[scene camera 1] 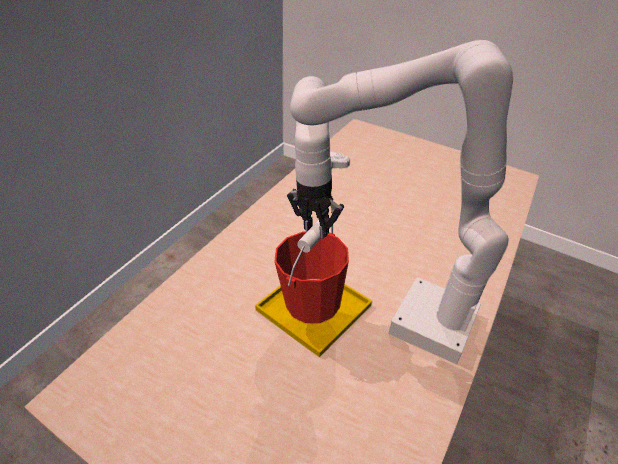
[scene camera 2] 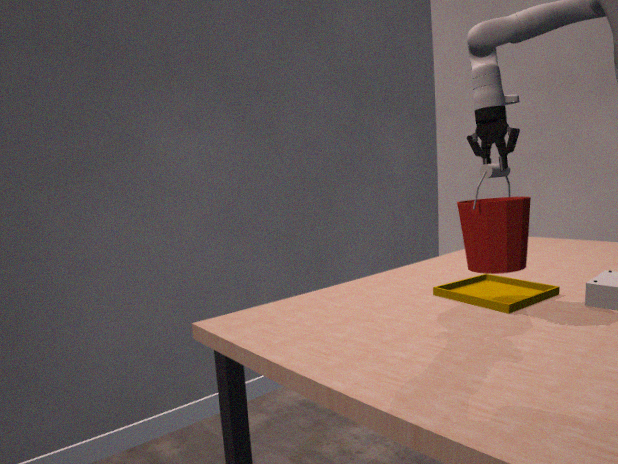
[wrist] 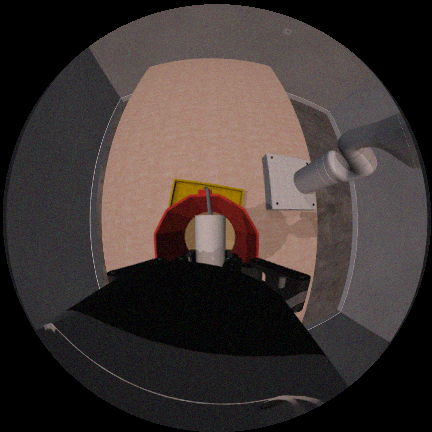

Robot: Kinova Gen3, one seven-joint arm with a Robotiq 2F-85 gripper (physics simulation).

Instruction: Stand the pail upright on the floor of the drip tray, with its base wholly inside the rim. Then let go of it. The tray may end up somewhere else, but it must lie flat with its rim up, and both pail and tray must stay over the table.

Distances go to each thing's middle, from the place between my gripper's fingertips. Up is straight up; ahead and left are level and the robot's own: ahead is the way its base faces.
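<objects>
The yellow drip tray [scene camera 1: 317, 338] first: my hand is 20 mm short of it and 50 mm to the left of it, and it is also 320 mm above the tray.
</objects>
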